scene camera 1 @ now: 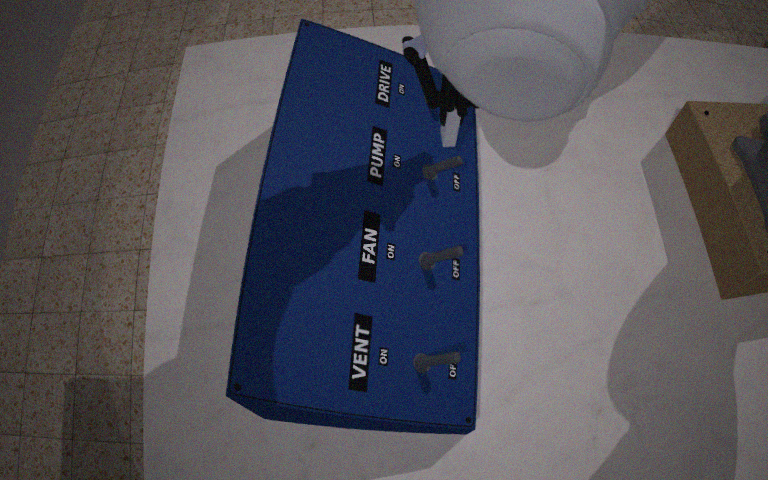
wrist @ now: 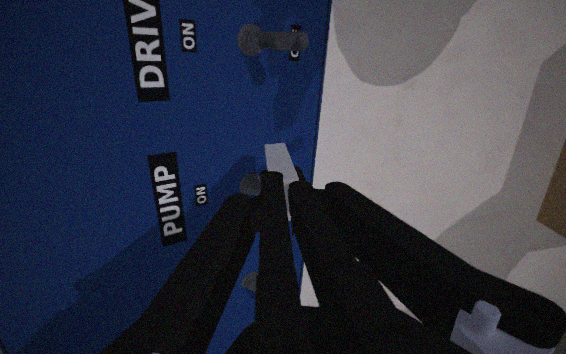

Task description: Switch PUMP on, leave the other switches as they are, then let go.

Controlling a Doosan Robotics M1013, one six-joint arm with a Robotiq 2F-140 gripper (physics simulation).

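Places are measured from the arm's base along level axes (x back, y right, z up), in metres.
Where they show: gripper, fingertip midpoint: [scene camera 1: 447,138] [wrist: 275,160].
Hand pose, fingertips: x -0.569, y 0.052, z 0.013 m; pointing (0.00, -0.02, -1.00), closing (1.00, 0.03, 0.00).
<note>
Things, the pixels of their top centre, and the offset from my fingertips. Level surfaces: height alone.
- PUMP lever, middle of its top: [scene camera 1: 446,156] dy -0.035, dx -0.005, dz +0.009 m
- FAN lever, middle of its top: [scene camera 1: 445,248] dy -0.154, dx -0.016, dz +0.009 m
- VENT lever, middle of its top: [scene camera 1: 442,355] dy -0.274, dx -0.027, dz +0.009 m
- DRIVE lever, middle of its top: [wrist: 279,39] dy +0.085, dx +0.006, dz +0.009 m
- pale table, its level: dz -0.121 m
A blue switch panel [scene camera 1: 334,305] [wrist: 90,130] carries labelled levers. The PUMP lever [scene camera 1: 444,167] points to its OFF side; in the wrist view its round base [wrist: 249,184] shows and the rest is hidden behind the fingers. The FAN lever [scene camera 1: 443,256] and the VENT lever [scene camera 1: 438,360] point to OFF. The DRIVE lever [wrist: 274,40] points to OFF in the wrist view and is hidden by the gripper in the scene view. My gripper [scene camera 1: 449,138] [wrist: 275,160] is shut and empty, its tips close to the PUMP lever on the DRIVE side. Contact cannot be told.
The panel sits on a pale table [scene camera 1: 543,316] [wrist: 400,140]. A tan wooden box [scene camera 1: 713,209] [wrist: 556,200] stands to the right, with a grey part on it at the scene view's edge. The arm covers the upper part of the scene view beside the panel.
</note>
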